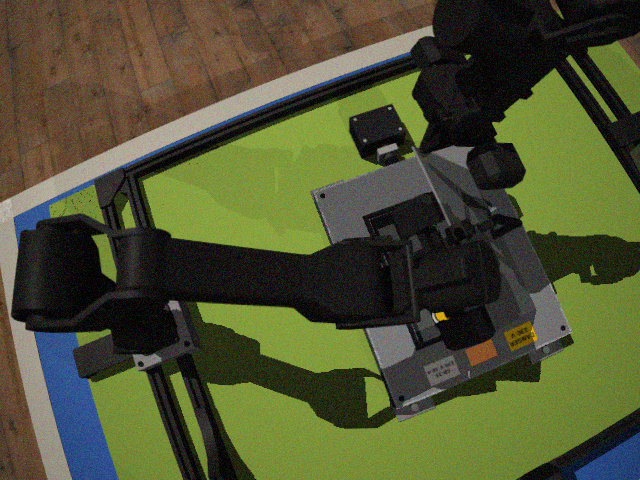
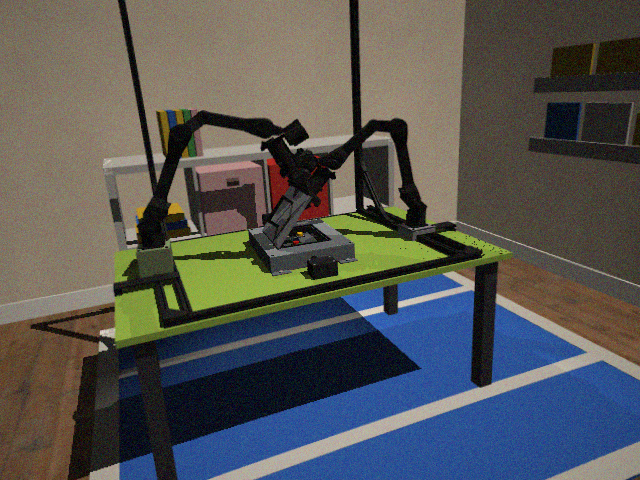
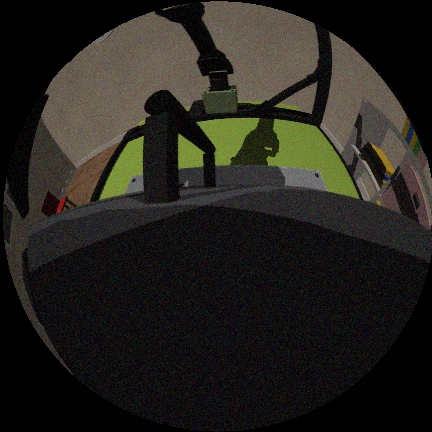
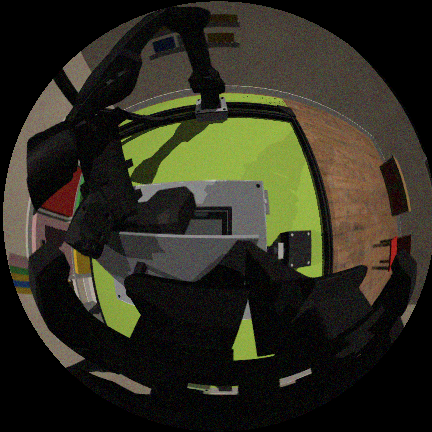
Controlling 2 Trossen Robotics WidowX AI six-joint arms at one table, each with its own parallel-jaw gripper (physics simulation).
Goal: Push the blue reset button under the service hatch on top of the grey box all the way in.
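The grey box (image 1: pixel 351 205) (image 2: pixel 304 257) lies on the green table. Its service hatch (image 1: pixel 449 167) (image 2: pixel 286 215) (image 4: pixel 181 257) stands tilted steeply open, its black handle (image 3: pixel 160 160) on the outer face. My left gripper (image 1: pixel 461 233) is shut and empty; it reaches over the open box against the raised hatch, fingertips hidden. My right gripper (image 1: pixel 424 144) (image 4: pixel 241 245) is shut and empty at the hatch's upper corner. A yellow button (image 1: pixel 440 316) (image 2: pixel 300 233) and a red one (image 2: pixel 295 242) show inside. The blue button is hidden under the left arm.
A small black box (image 1: pixel 377 129) (image 2: pixel 322 267) (image 4: pixel 300 250) with a white plug sits beside the grey box. A black frame rail (image 1: pixel 223 129) (image 2: pixel 318 288) runs round the table top. A shelf unit (image 2: pixel 223 153) with coloured boxes stands behind the table.
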